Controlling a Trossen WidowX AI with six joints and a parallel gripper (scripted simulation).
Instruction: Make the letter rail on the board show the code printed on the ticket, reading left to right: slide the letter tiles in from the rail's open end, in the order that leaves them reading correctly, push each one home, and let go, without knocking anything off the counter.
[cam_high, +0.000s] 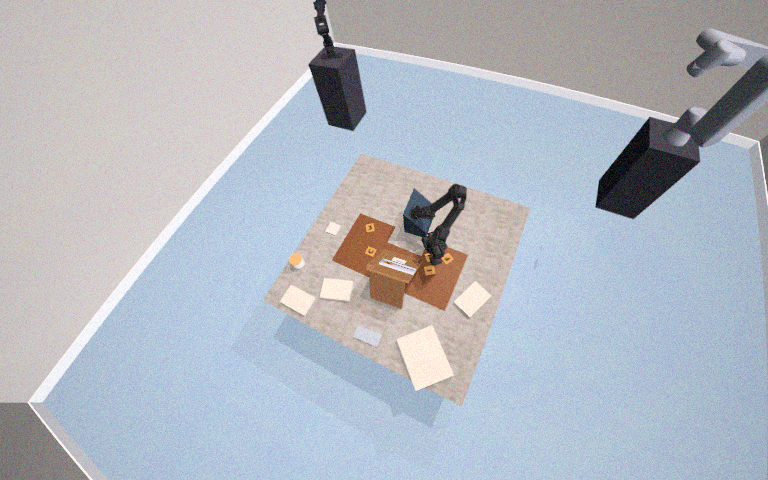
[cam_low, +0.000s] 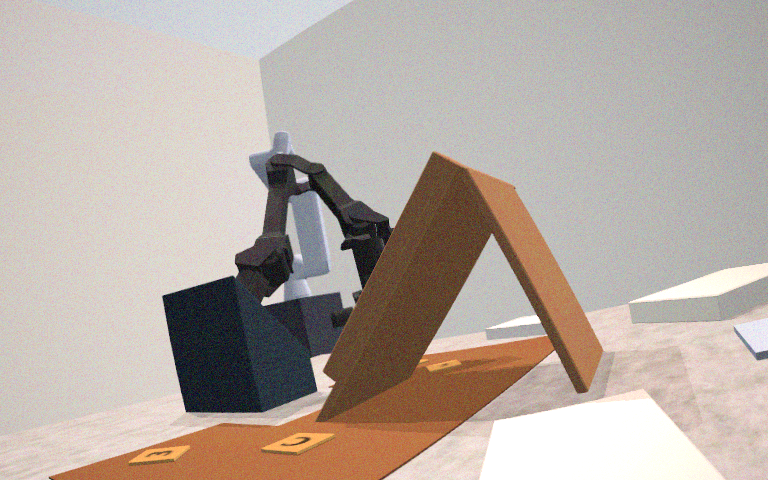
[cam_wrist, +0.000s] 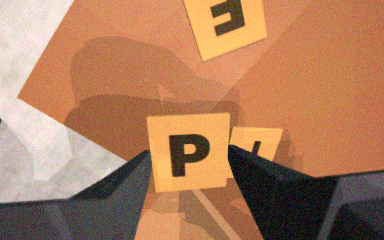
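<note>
The j tile lies 7 cm ahead of my gripper tip, 3 cm below it and 2 cm to the left of it. From my gripper tip the other things lie so: white ticket: 15 cm to the right, 12 cm ahead, 6 cm above; brown mat: 18 cm to the right, 4 cm below, 3 cm ahead; orange tile marked p: right at my gripper tip.
</note>
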